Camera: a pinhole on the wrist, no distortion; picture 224 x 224 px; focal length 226.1 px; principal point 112.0 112.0 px. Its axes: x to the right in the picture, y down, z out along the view. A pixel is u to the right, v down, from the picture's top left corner.
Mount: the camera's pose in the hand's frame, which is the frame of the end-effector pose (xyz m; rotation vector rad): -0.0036 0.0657 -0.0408 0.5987 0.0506 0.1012
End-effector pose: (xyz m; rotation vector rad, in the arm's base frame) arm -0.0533 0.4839 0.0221 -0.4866 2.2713 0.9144
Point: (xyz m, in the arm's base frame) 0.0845 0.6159 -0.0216
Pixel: 14 188
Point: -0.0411 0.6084 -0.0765
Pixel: 164 207
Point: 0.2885 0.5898 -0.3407
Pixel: 89 101
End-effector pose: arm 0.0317 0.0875 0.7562 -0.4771 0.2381 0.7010
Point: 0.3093 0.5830 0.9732
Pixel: outside the picture
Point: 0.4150 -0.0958 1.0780
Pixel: outside the picture
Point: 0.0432 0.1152 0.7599
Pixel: 164 69
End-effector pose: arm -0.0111 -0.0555 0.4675 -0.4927 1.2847 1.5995
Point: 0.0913 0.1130 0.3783
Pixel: 178 62
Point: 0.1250 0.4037 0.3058
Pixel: 217 122
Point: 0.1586 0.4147 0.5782
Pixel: 122 195
